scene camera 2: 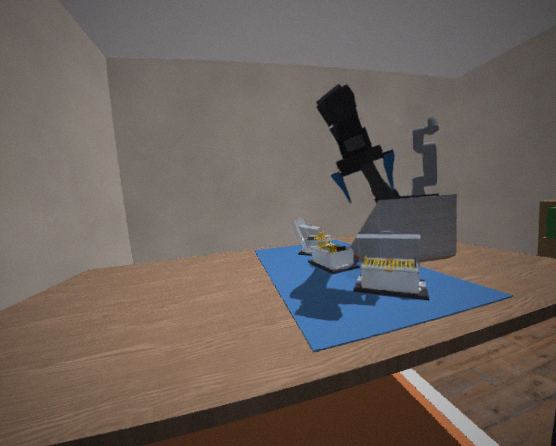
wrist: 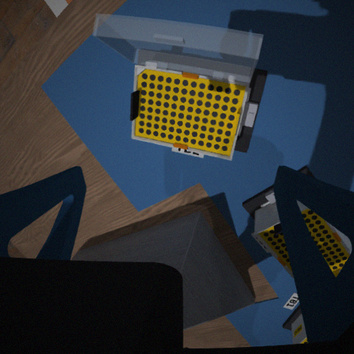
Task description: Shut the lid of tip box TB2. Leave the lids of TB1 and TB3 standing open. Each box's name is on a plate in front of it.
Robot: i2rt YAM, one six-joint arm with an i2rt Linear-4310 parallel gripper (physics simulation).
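Frame: origin at the arm's base, x back, y right, z up, level; centimetres.
Seen in the pictures: gripper, fingertip midpoint: (scene camera 2: 370,196); arm's base, origin of the base link: (scene camera 2: 401,222).
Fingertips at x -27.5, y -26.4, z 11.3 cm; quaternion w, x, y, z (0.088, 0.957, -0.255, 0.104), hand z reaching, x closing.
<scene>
Offsets run from my fingertips to a thing's middle. "spot": to the spot under its first point. Level surfaces: height alone.
Tip box TB2 @[dz -19.5, dx +4.7, dy +0.7 cm] (scene camera 2: 390,278) (wrist: 187,112) is the nearest box in the scene view, with a yellow tip rack inside. Its clear lid @[spot: dz -10.3, dx -0.4, dy -7.4 cm] (scene camera 2: 390,245) (wrist: 175,42) stands open. Its name plate (wrist: 188,151) is partly hidden by the box's front edge. TB3 @[dz -19.5, dx -1.2, dy +22.5 cm] (scene camera 2: 334,260) (wrist: 274,242) is the middle box; a finger covers part of it in the wrist view, and its lid is hard to make out. TB1 (scene camera 2: 311,245) (wrist: 299,330) is farthest, its lid @[spot: dz -9.3, dx -12.0, dy +24.8 cm] (scene camera 2: 300,228) tilted open. My gripper (scene camera 2: 371,195) (wrist: 179,176) is open and empty, high above the boxes, touching none.
The boxes stand on a blue mat @[dz -22.8 cm] (scene camera 2: 340,335) (wrist: 90,85) on the wooden table @[dz -23.1 cm] (scene camera 2: 175,325). A grey pedestal (scene camera 2: 430,225) (wrist: 150,250) stands behind the mat in the scene view, beside it in the wrist view. The table's front edge (scene camera 2: 280,393) lies in the foreground.
</scene>
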